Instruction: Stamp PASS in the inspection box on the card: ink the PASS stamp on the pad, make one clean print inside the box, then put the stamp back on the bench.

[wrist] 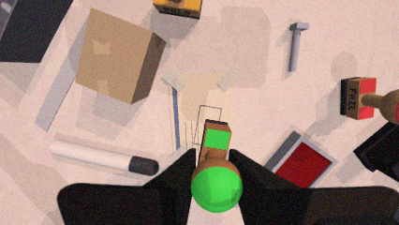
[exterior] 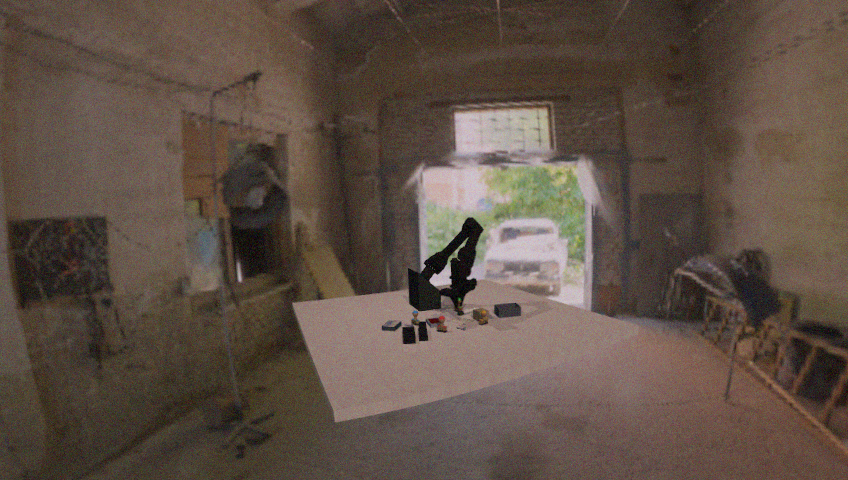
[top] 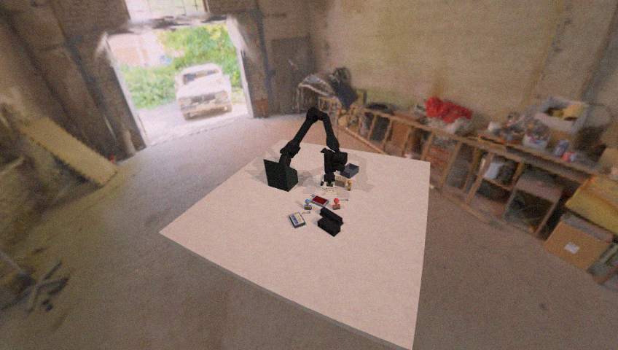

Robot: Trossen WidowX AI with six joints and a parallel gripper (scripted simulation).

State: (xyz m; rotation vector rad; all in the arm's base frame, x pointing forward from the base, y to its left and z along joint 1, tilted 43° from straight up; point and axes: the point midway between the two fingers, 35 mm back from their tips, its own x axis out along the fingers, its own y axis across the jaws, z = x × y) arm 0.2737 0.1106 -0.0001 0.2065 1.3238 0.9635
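Now: gripper tip 1 cm to the right of the card and 7 cm above it. Also, from my gripper tip: green-knobbed stamp right at my gripper tip; white marker 9 cm behind, 7 cm to the left, 6 cm below; cardboard box 2 cm ahead, 10 cm to the left, 5 cm below.
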